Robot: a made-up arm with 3 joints.
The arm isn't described. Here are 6 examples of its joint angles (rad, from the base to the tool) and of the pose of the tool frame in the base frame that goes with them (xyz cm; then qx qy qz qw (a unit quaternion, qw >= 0)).
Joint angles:
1: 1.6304 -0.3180 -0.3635
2: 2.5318 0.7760 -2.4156
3: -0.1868 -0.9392 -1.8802
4: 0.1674 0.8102 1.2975
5: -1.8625 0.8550 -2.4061
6: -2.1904 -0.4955 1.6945
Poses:
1: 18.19 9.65 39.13 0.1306 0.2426 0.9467 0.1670
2: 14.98 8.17 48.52 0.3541 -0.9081 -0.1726 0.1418
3: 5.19 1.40 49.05 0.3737 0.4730 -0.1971 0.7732
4: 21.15 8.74 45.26 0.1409 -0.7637 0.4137 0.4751
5: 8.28 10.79 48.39 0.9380 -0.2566 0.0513 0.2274
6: 0.75 1.45 49.07 -0.5833 0.0813 0.0745 0.8047
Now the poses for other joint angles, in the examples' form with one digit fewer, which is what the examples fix.
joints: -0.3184 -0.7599 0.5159
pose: 15.2 -5.6 43.9 -0.142 -0.046 0.609 0.779
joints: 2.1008 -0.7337 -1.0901
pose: 20.4 9.9 44.1 -0.187 0.411 0.866 0.215
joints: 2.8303 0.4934 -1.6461
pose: 15.0 6.9 44.1 0.256 -0.810 -0.478 0.223
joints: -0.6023 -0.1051 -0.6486
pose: 7.7 2.6 38.8 0.438 -0.012 0.217 0.872
